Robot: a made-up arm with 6 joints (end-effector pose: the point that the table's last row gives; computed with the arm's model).
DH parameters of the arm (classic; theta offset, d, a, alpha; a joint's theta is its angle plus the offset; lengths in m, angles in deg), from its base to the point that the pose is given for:
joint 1: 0 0.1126 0 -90
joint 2: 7.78 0 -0.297 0
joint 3: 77.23 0 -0.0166 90
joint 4: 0 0.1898 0 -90
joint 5: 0 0 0.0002 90
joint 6: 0 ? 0 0
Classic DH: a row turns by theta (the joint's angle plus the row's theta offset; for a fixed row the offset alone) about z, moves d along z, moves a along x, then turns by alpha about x.
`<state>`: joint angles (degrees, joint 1 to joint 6).
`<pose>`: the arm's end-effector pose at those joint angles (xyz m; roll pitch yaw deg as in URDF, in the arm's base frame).
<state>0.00 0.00 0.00 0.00 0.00 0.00</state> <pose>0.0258 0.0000 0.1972 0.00 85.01 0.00</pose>
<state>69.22 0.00 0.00 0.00 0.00 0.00</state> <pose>0.0091 0.0241 0.1972 0.00 85.01 69.22</pose>
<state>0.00 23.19 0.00 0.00 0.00 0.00</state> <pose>0.0570 0.0000 0.1802 180.00 71.80 180.00</pose>
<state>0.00 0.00 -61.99 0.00 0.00 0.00</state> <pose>-0.1832 0.0000 0.4562 0.00 23.02 0.00</pose>
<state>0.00 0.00 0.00 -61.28 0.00 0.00</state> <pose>0.0258 -0.0002 0.1973 -84.31 28.60 -87.27</pose>
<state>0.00 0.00 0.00 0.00 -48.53 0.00</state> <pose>-0.0275 0.0000 0.2926 0.00 36.48 0.00</pose>
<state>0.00 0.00 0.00 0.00 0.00 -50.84</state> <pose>0.0258 0.0000 0.1972 -83.58 38.98 -85.95</pose>
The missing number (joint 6, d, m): 0.1329
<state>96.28 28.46 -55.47 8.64 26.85 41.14</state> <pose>-0.0139 0.0434 0.4151 82.81 41.28 -174.57</pose>
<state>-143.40 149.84 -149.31 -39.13 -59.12 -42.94</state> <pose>-0.3777 -0.3701 0.3504 -44.25 -10.77 165.40</pose>
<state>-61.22 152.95 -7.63 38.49 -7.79 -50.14</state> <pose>0.0155 -0.0513 -0.0181 173.23 -44.02 135.39</pose>
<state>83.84 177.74 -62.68 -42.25 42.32 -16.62</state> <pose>0.0760 0.1428 -0.1693 138.96 -46.05 -13.66</pose>
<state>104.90 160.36 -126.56 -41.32 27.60 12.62</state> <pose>-0.1009 0.5379 -0.0006 -146.42 28.53 -47.51</pose>
